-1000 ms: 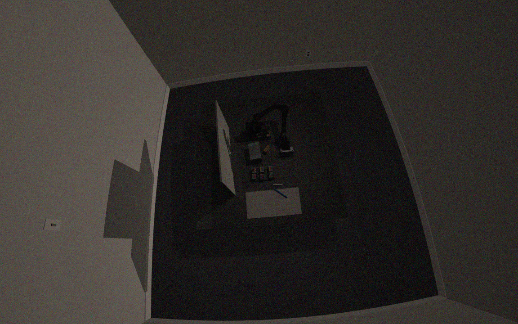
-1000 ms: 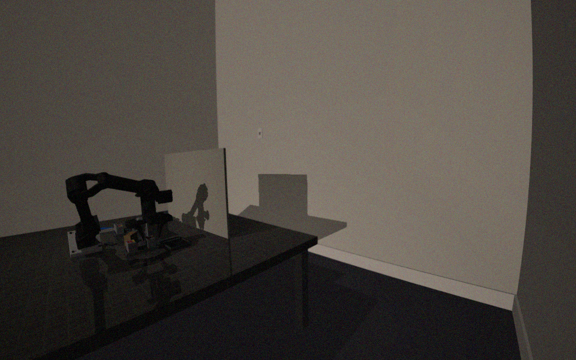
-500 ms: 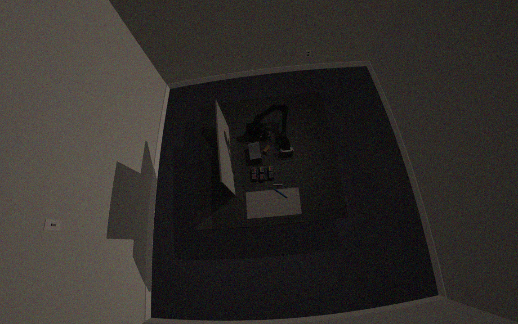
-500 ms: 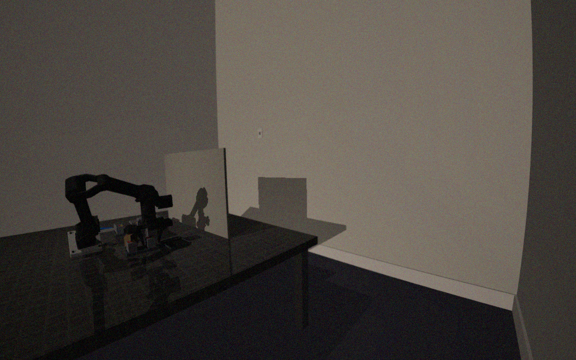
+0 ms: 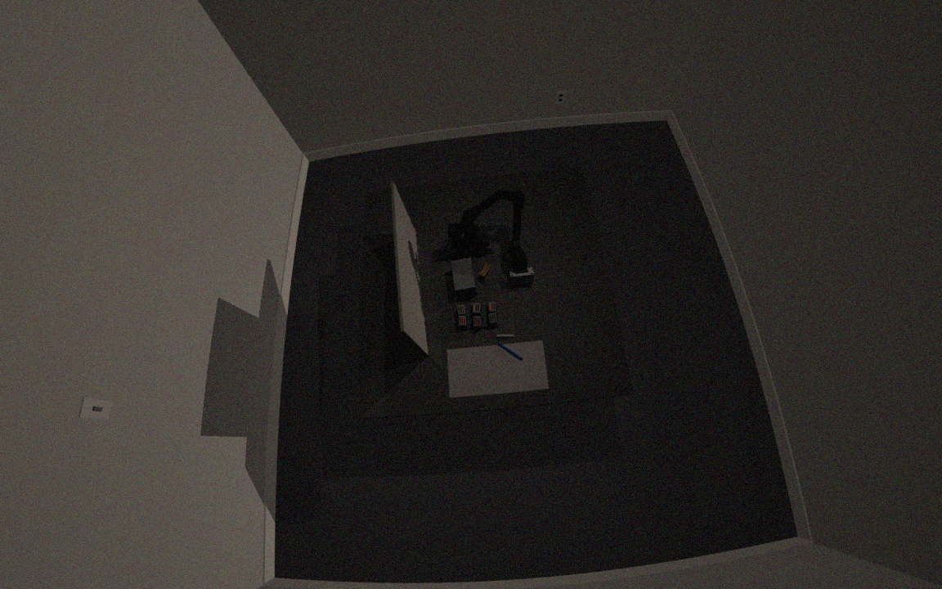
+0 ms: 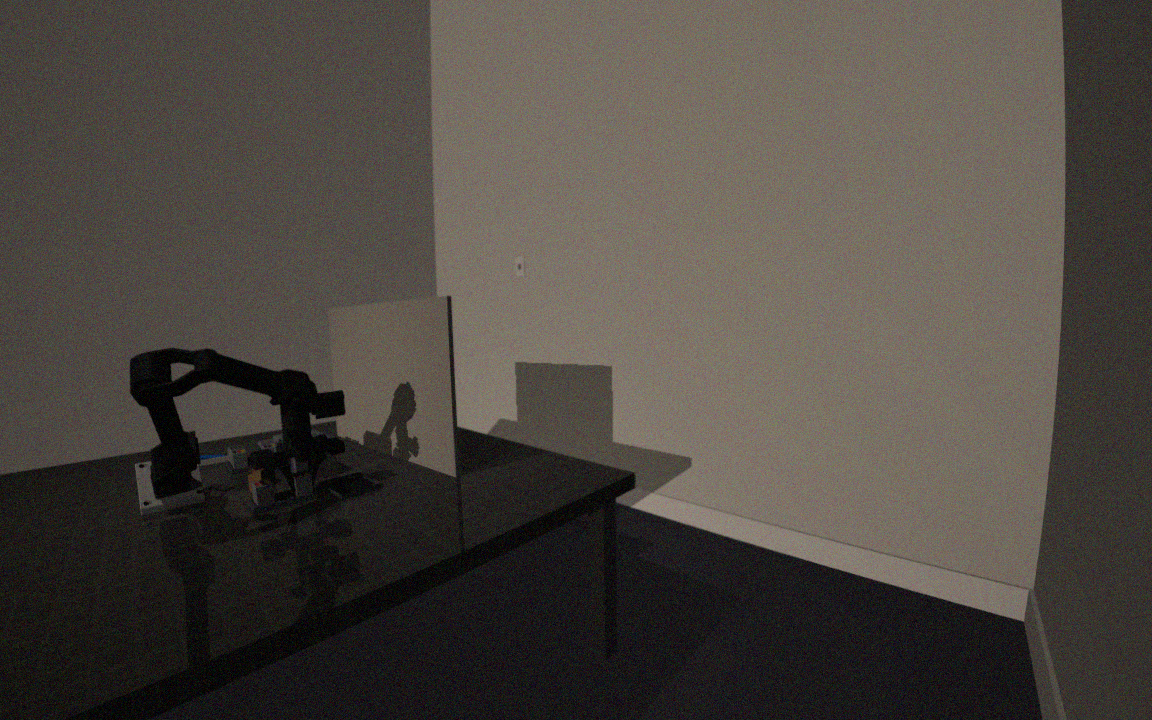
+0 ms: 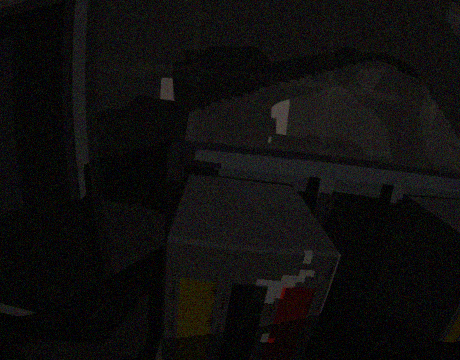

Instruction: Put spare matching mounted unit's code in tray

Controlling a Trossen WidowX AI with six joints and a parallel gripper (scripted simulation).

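Right now the shallow rectangular tray is 10 cm ahead of my gripper tip, 2 cm to the right of it and 1 cm below it. Round my gripper tip: white spare block: 2 cm above; then white upright panel: 30 cm ahead, 18 cm to the left, 21 cm above; then grey mounted unit: 6 cm ahead, 18 cm to the left, 3 cm above.
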